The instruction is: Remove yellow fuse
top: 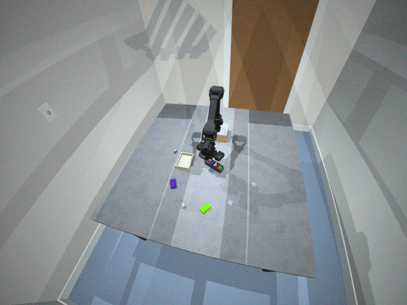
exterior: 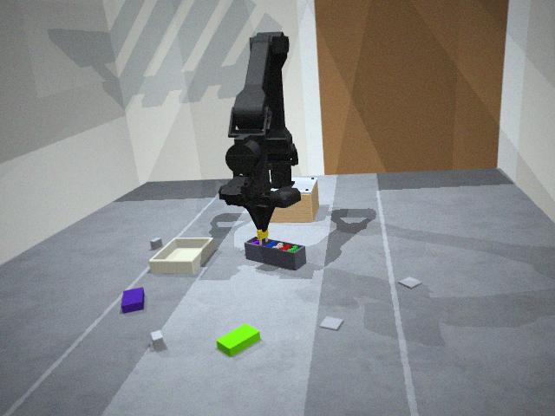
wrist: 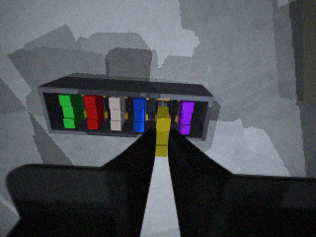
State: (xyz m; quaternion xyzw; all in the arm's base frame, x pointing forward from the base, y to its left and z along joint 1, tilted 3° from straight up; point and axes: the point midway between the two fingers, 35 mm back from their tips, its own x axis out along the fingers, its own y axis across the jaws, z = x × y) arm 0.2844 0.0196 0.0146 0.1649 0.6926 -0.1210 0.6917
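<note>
Now: the cream tray 190 mm to the right of my gripper tip, 60 mm below it and 20 mm ahead of it. Also, from my gripper tip: yellow fuse: 10 mm below; green block: 320 mm ahead, 60 mm below, 40 mm to the left; purple block: 210 mm to the right, 210 mm ahead, 60 mm below.
</note>
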